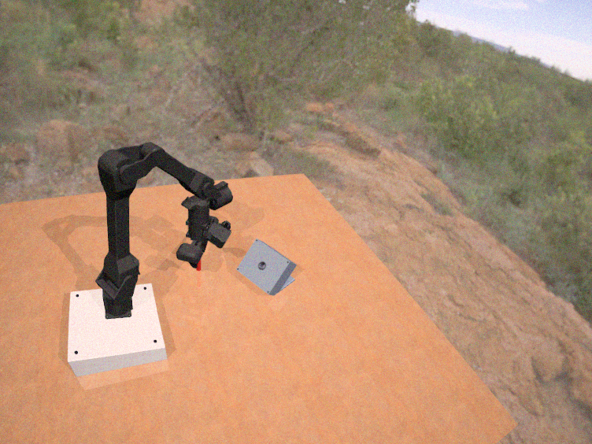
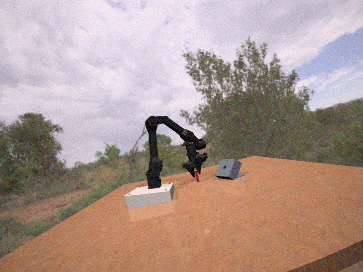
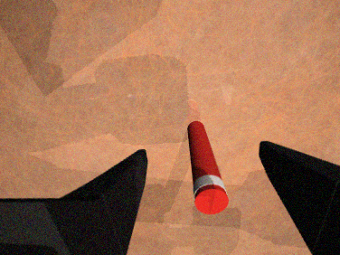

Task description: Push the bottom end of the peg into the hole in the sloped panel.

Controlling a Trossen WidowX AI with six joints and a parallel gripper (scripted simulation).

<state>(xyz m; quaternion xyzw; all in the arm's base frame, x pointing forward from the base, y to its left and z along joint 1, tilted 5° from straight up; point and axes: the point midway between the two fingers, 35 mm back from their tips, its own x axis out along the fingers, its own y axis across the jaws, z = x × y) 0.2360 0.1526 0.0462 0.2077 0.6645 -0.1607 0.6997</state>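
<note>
My gripper tip is 20 mm below the round red peg. Also, from my gripper tip: grey sloped panel 180 mm ahead, 80 mm to the right, 10 mm above.
</note>
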